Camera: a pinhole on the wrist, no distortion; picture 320 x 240 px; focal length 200.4 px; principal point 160.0 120.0 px. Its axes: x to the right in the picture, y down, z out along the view. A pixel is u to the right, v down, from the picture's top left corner.
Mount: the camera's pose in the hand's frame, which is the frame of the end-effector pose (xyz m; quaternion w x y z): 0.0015 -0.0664 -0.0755 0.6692 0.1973 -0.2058 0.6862
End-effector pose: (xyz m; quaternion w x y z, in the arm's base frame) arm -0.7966 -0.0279 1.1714 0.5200 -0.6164 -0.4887 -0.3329
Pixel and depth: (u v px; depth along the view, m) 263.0 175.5 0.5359
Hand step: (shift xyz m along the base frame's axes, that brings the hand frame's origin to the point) -0.2229 0.4609 -0.2261
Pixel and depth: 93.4 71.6 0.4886
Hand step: -0.4307 0.2614 0.2003
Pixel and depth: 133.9 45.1 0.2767
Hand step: -0.2153 0.1560 0.1407
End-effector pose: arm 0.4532 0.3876 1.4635 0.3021 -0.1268 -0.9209 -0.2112
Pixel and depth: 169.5 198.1 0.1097
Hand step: -0.0207 -0.1038 -0.0773
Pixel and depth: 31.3 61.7 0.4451
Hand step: -0.3766 -0.3989 -0.1920
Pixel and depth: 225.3 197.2 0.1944
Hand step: -0.0447 -0.0583 -0.1719
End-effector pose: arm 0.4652 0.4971 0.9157 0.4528 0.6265 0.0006 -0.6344
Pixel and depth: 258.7 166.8 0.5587
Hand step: -0.5391 -0.1424 0.1450
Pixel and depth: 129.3 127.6 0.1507
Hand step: -0.1278 0.0801 -0.0837
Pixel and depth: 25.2 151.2 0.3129
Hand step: -0.3030 0.2291 -0.1854
